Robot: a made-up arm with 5 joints. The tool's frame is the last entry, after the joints.
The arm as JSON. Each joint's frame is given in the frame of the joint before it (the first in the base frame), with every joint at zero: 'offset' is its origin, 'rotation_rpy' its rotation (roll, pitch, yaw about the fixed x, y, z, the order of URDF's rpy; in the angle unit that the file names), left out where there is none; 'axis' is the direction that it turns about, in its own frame. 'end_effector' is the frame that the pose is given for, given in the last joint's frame.
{
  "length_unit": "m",
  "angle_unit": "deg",
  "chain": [
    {
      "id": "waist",
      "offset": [
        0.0,
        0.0,
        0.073
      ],
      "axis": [
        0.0,
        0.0,
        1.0
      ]
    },
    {
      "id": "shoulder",
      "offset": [
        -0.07,
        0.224,
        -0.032
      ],
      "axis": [
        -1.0,
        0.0,
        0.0
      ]
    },
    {
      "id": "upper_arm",
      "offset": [
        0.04,
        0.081,
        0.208
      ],
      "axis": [
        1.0,
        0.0,
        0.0
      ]
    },
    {
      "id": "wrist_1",
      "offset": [
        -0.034,
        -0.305,
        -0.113
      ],
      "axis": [
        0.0,
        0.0,
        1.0
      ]
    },
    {
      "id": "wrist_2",
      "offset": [
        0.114,
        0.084,
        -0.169
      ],
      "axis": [
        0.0,
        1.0,
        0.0
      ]
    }
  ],
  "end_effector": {
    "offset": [
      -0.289,
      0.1,
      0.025
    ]
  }
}
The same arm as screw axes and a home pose.
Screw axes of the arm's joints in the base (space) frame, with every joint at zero. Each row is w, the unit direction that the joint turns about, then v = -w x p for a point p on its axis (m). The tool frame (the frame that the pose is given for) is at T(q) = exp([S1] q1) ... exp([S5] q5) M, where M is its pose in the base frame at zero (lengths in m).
S1: w 0 0 1 v 0 0 0
S2: w -1 0 0 v 0 -0.041 0.224
S3: w 1 0 0 v 0 0.249 -0.305
S4: w 0 0 1 v 0 0.064 0
S5: w 0 1 0 v 0.033 0 0.05
M =
1 0 0 -0.239
0 1 0 0.184
0 0 1 -0.008
0 0 0 1

